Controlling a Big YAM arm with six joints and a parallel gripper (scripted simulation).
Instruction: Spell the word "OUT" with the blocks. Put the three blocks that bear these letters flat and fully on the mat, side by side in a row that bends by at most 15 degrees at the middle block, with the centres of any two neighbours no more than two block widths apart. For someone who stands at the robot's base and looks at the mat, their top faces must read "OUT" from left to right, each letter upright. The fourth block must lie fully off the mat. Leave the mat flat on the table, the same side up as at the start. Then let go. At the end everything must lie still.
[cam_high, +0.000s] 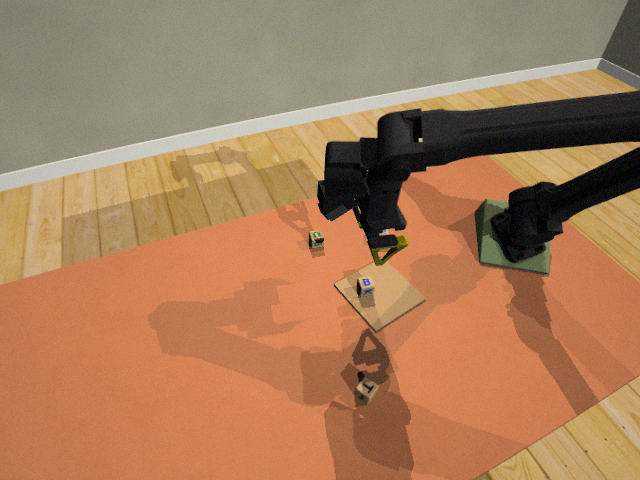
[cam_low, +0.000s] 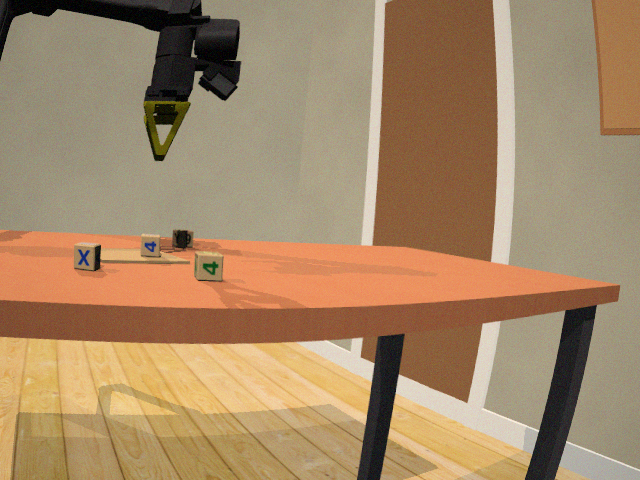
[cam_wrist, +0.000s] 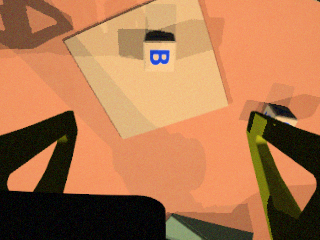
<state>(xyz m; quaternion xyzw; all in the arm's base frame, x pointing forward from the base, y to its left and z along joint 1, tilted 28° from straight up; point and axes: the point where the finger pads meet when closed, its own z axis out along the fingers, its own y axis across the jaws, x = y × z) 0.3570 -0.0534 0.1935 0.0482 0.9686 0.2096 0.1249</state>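
The wooden block lies 130 mm below my hand. The rest, counted from my hand: O block 140 mm to the right, 140 mm below, 90 mm behind; tan mat 150 mm below, 30 mm behind, 10 mm to the left.
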